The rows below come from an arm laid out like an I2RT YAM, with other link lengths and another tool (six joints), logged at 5 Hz.
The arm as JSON. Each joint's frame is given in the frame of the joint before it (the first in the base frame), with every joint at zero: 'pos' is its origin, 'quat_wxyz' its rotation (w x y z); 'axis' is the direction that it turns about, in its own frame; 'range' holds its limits. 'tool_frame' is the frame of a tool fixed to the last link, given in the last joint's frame.
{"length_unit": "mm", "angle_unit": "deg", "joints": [
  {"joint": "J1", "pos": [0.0, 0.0, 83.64], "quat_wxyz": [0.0, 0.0, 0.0, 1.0], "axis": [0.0, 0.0, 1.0], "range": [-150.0, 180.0]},
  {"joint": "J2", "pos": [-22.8, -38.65, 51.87], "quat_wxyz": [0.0, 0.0, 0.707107, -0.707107], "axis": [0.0, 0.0, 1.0], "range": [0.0, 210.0]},
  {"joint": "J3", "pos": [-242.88, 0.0, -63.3], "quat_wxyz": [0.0, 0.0, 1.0, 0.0], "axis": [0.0, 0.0, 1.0], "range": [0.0, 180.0]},
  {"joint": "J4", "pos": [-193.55, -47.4, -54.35], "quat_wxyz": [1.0, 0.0, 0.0, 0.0], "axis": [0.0, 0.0, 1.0], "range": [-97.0, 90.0]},
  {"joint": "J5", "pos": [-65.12, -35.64, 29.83], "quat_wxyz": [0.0, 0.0, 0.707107, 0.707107], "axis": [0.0, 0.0, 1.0], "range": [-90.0, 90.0]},
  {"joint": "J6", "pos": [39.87, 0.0, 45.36], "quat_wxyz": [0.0, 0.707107, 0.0, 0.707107], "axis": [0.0, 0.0, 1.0], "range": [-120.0, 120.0]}
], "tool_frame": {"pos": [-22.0, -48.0, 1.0], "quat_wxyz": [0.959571, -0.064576, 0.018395, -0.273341]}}
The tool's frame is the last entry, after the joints.
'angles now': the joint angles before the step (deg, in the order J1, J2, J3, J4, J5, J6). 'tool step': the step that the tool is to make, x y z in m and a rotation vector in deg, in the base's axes. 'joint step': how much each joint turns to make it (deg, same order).
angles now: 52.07 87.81 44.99 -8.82 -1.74 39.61
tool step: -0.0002 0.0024 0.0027 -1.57 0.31 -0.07
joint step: 0.56 0.61 1.65 -2.47 0.95 0.06
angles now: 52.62 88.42 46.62 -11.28 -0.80 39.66
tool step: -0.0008 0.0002 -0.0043 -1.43 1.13 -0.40
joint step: 0.21 1.14 0.16 -0.84 0.33 0.51
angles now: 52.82 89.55 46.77 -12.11 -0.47 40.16
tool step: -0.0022 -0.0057 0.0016 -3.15 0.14 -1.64
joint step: -0.03 -0.19 0.39 -3.17 2.39 0.34
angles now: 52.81 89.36 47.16 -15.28 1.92 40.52
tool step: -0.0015 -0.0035 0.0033 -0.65 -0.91 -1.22
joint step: 0.01 -0.91 -0.15 -0.75 1.60 0.44
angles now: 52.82 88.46 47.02 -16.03 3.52 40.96
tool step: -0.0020 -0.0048 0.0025 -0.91 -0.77 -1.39
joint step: -0.09 -0.98 -0.42 -0.85 1.68 0.48
